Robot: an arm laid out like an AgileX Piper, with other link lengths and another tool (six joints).
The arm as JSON. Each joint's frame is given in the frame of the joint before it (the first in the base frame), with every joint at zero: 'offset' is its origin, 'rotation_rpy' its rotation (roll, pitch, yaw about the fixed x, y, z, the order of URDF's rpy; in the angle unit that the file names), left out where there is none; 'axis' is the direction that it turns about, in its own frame. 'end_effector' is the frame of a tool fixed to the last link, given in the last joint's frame.
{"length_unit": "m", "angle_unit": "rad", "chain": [
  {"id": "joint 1", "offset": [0.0, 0.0, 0.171], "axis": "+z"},
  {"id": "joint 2", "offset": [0.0, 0.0, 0.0], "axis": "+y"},
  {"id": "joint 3", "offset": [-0.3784, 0.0, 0.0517], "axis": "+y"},
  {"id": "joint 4", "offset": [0.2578, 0.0, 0.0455], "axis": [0.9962, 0.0, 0.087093]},
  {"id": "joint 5", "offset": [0.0, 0.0, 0.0], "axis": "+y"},
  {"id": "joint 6", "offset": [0.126, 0.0, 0.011], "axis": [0.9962, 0.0, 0.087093]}
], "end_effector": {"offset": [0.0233, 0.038, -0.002], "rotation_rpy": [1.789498, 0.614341, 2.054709]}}
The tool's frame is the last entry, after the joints.
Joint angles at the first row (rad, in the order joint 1, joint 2, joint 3, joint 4, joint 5, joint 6):
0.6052, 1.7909, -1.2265, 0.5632, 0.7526, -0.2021
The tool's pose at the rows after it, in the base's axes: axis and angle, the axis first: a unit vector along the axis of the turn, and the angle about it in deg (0 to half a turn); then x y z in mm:
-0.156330 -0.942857 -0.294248 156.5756 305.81 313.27 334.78
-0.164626 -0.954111 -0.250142 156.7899 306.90 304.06 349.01
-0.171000 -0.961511 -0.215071 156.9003 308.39 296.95 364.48
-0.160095 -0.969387 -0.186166 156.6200 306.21 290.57 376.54
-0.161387 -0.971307 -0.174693 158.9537 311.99 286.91 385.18
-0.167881 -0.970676 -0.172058 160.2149 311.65 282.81 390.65
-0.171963 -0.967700 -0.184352 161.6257 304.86 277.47 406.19
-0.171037 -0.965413 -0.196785 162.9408 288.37 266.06 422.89
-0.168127 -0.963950 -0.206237 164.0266 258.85 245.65 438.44
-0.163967 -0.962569 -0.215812 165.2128 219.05 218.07 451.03
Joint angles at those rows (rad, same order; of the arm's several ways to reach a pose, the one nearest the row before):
0.6052, 1.7761, -1.3018, 0.4388, 0.8449, -0.1186
0.6052, 1.7695, -1.3810, 0.3174, 0.9729, -0.0289
0.6052, 1.7695, -1.4634, 0.2384, 1.0955, 0.0235
0.6052, 1.7695, -1.5241, 0.1966, 1.1946, 0.0169
0.6052, 1.7695, -1.5661, 0.1472, 1.2210, 0.0337
0.6052, 1.7562, -1.5704, 0.1233, 1.2274, 0.0531
0.6052, 1.7182, -1.5704, 0.1192, 1.2318, 0.0718
0.6052, 1.6516, -1.5378, 0.1192, 1.2318, 0.0794
0.6052, 1.5477, -1.4636, 0.1192, 1.2338, 0.0812
0.6052, 1.4129, -1.3625, 0.1188, 1.2382, 0.0812

